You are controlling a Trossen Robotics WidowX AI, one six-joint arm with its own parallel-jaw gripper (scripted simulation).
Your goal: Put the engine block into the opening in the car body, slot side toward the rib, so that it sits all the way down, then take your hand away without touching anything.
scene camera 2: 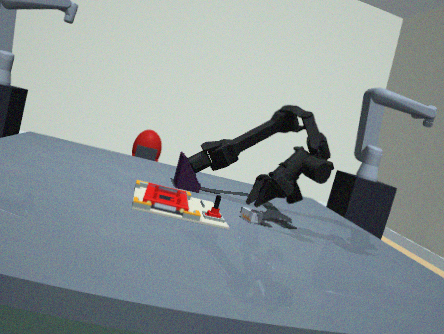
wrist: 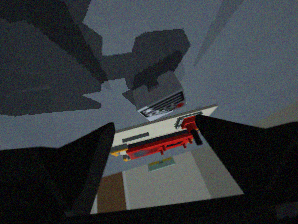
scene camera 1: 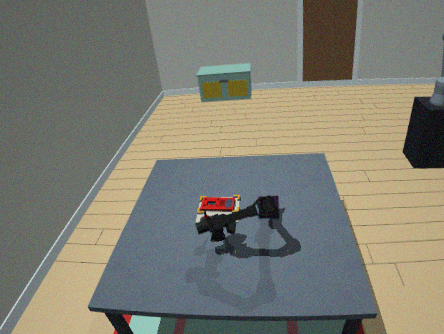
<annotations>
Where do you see a red car body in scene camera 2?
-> At 174,201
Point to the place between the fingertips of my gripper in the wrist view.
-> At 155,122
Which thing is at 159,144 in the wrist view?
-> A red car body.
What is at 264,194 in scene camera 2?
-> My gripper.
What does my gripper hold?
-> Nothing.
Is my gripper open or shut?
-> Open.
</annotations>
